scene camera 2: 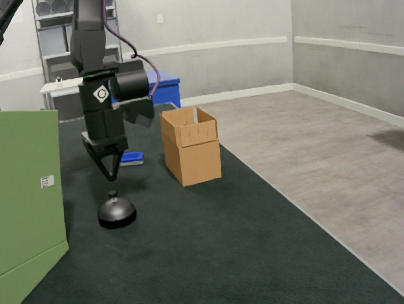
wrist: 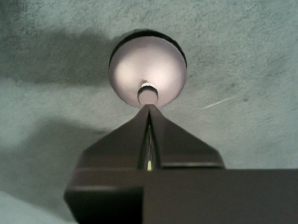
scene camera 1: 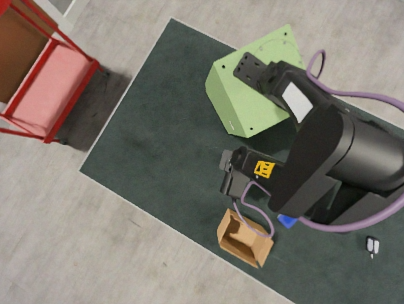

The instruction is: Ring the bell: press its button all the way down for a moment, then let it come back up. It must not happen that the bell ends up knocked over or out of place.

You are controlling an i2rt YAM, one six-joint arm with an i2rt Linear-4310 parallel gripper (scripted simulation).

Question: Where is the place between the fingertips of the gripper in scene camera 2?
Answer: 112, 180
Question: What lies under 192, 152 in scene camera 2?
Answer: A cardboard box.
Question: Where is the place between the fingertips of the gripper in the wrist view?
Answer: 149, 111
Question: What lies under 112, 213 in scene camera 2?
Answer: A bell.
